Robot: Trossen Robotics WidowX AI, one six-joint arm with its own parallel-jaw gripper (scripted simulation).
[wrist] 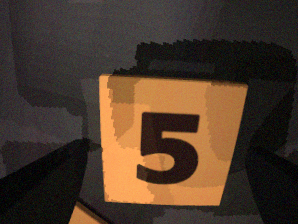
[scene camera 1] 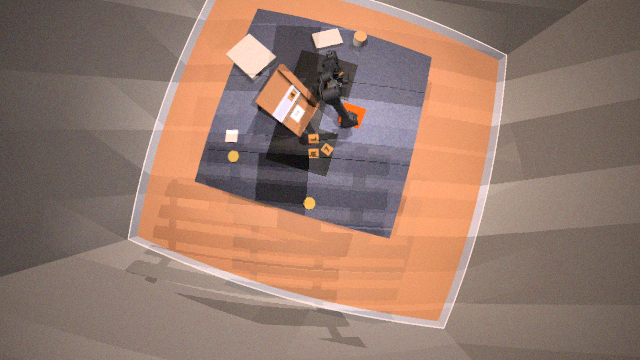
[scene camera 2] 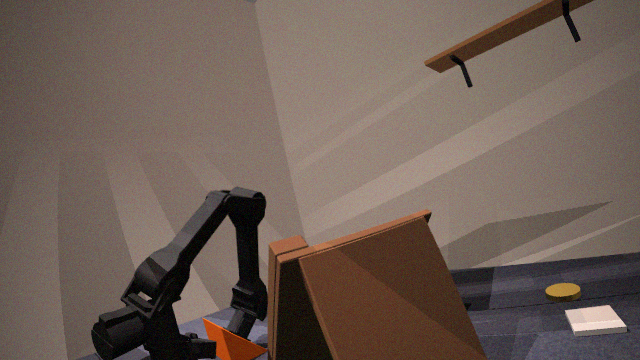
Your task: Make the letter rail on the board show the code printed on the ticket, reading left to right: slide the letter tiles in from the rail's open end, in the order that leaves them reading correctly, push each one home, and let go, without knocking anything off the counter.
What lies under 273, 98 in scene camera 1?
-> A brown board.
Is my gripper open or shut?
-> Open.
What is my gripper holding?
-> Nothing.
